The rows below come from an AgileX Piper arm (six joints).
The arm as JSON. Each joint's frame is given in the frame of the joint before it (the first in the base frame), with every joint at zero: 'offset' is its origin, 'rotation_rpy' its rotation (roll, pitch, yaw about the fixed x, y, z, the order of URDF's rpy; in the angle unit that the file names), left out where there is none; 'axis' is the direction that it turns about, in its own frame. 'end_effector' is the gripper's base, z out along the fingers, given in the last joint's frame.
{
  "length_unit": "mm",
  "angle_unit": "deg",
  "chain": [
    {
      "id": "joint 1",
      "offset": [
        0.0,
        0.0,
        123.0
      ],
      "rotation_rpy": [
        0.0,
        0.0,
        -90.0
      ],
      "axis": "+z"
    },
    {
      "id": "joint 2",
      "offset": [
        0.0,
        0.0,
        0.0
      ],
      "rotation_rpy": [
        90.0,
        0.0,
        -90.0
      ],
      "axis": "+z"
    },
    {
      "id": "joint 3",
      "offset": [
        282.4,
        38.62,
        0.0
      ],
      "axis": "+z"
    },
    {
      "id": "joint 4",
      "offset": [
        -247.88,
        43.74,
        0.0
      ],
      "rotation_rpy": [
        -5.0,
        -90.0,
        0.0
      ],
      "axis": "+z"
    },
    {
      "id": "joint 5",
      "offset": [
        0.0,
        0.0,
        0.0
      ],
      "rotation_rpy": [
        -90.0,
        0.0,
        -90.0
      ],
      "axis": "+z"
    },
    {
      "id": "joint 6",
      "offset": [
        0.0,
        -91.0,
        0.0
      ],
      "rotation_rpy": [
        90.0,
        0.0,
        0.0
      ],
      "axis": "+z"
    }
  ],
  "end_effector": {
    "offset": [
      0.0,
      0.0,
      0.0
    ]
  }
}
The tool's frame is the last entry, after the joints.
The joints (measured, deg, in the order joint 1, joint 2, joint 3, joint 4, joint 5, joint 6), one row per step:
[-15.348, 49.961, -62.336, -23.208, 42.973, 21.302]
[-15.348, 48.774, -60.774, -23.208, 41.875, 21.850]
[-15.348, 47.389, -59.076, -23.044, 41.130, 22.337]
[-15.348, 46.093, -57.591, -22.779, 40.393, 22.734]
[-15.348, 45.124, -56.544, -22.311, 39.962, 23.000]
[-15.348, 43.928, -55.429, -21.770, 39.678, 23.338]
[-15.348, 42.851, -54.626, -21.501, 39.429, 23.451]
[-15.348, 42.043, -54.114, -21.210, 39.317, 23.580]
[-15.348, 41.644, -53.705, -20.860, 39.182, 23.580]
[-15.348, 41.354, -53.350, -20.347, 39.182, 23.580]
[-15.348, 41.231, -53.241, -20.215, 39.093, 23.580]
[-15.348, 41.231, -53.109, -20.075, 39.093, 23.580]
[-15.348, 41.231, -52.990, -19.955, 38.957, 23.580]
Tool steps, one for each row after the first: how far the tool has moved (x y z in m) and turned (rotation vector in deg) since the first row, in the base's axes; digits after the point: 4 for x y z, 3 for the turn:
[-0.0035, 0.0015, -0.0038, 0.140, -0.847, 0.208]
[-0.0081, 0.0033, -0.0084, 0.497, -1.463, 0.356]
[-0.0123, 0.0050, -0.0123, 0.851, -2.173, 0.562]
[-0.0154, 0.0066, -0.0152, 1.368, -2.716, 0.753]
[-0.0196, 0.0084, -0.0182, 2.021, -3.339, 0.881]
[-0.0237, 0.0099, -0.0198, 2.201, -3.939, 1.013]
[-0.0268, 0.0111, -0.0207, 2.456, -4.457, 1.093]
[-0.0280, 0.0118, -0.0220, 2.738, -4.653, 1.236]
[-0.0288, 0.0125, -0.0234, 3.234, -4.722, 1.368]
[-0.0292, 0.0128, -0.0237, 3.322, -4.846, 1.436]
[-0.0290, 0.0129, -0.0244, 3.489, -4.755, 1.467]
[-0.0287, 0.0130, -0.0250, 3.587, -4.789, 1.543]

